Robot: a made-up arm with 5 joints.
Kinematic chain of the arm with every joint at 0, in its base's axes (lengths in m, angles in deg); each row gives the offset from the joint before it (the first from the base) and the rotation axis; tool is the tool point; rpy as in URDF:
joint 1: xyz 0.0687 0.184 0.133 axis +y
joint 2: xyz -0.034 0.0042 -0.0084 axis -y
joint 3: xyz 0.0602 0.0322 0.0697 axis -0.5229 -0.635 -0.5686
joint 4: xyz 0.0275 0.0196 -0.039 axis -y
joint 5: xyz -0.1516 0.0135 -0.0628 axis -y
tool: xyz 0.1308 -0.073 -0.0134 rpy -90 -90 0
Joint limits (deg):
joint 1: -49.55..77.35
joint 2: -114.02..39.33
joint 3: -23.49..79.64
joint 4: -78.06..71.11
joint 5: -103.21..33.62
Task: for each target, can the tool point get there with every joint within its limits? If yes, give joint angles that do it. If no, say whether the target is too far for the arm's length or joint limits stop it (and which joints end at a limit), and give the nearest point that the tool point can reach.
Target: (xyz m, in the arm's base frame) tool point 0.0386 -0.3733 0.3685
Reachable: no: too far | nearest point 0.0454 -0.0705 0.3157 | short by 0.307 m
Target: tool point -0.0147 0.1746 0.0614
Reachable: yes | joints 32.22 -57.30 4.51 8.12 -2.60
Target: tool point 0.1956 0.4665 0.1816
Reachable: no: joint limits stop it (at a limit: joint 1, joint 2, joint 4, joint 5) | nearest point 0.1569 0.3467 0.1818 | short by 0.126 m
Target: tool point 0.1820 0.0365 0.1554
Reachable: yes | joints -32.31 21.89 64.11 15.66 -60.85
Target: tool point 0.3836 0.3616 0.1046
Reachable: no: joint limits stop it (at a limit: joint 1, joint 3, joint 4, joint 5) | nearest point 0.3223 0.2691 0.1041 | short by 0.111 m
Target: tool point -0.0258 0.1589 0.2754
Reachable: yes | joints -0.34 -60.12 -13.04 -43.71 -85.90
